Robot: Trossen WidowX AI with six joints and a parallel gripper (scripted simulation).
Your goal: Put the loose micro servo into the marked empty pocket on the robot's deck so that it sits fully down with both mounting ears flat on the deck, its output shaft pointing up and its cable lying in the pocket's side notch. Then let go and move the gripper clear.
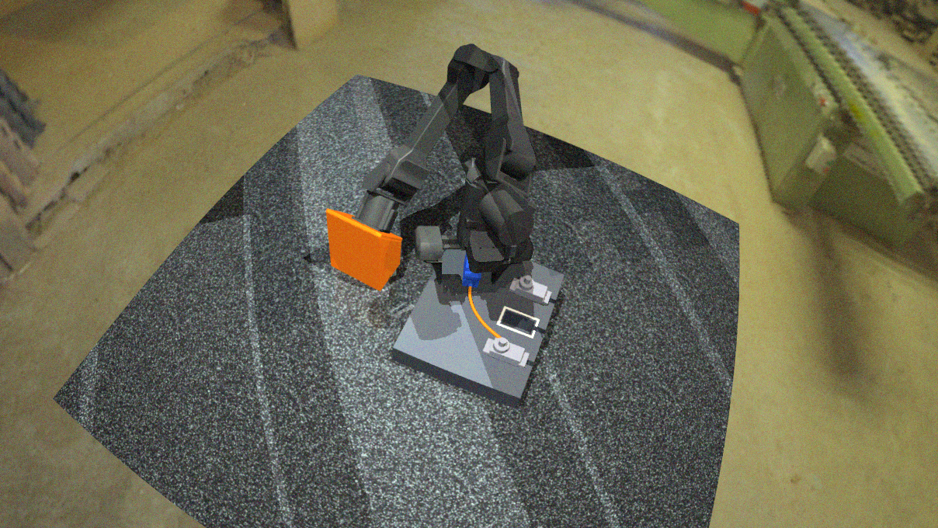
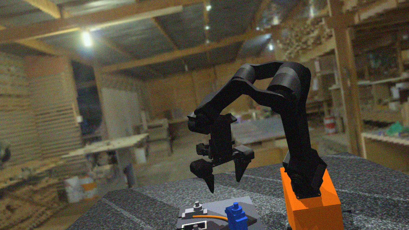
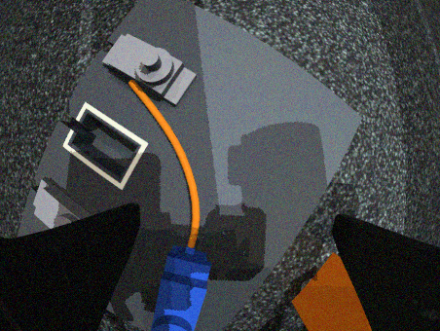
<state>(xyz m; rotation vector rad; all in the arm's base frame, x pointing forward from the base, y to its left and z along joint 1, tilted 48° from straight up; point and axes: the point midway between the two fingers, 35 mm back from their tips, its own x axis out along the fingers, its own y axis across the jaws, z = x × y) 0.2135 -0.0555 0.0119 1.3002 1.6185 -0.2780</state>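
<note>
Right now my gripper tip is 110 mm above the grey deck and 20 mm to the right of it.
</note>
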